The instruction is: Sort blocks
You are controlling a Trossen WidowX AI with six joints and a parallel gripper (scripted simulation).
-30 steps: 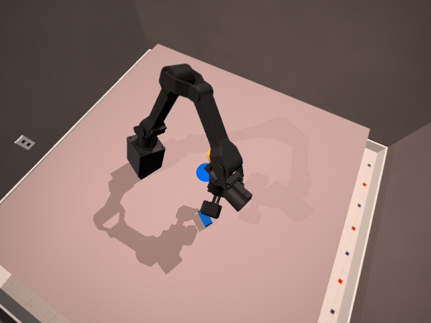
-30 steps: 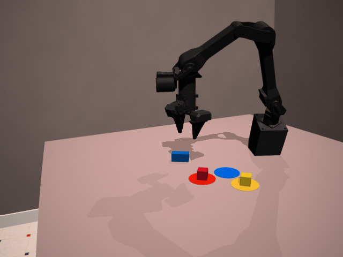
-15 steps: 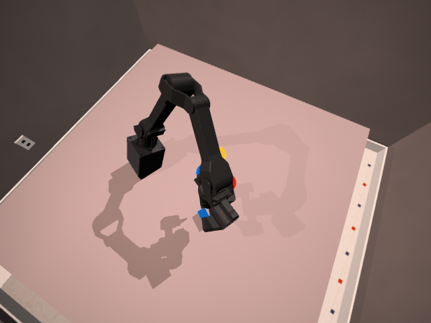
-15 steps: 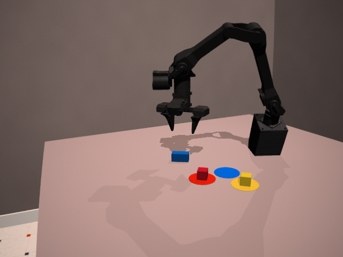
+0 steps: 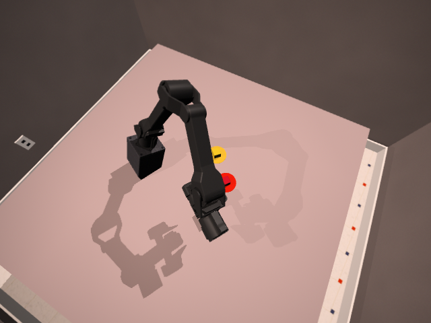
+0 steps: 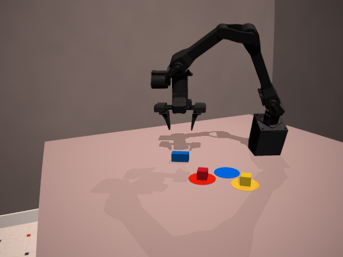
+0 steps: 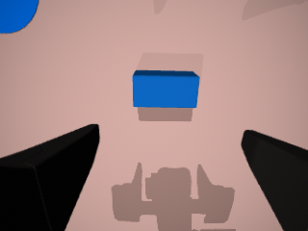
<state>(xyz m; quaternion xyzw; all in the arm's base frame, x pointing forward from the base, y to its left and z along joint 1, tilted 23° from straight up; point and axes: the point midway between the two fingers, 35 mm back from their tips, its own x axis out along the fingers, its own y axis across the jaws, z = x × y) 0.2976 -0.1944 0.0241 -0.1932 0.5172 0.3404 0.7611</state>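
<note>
My gripper is now 14 cm above the blue block. Round my hand: blue circle (6 cm behind, 19 cm to the left, 16 cm below); red block (3 cm ahead, 17 cm to the left, 14 cm below); red circle (3 cm ahead, 17 cm to the left, 16 cm below).
</note>
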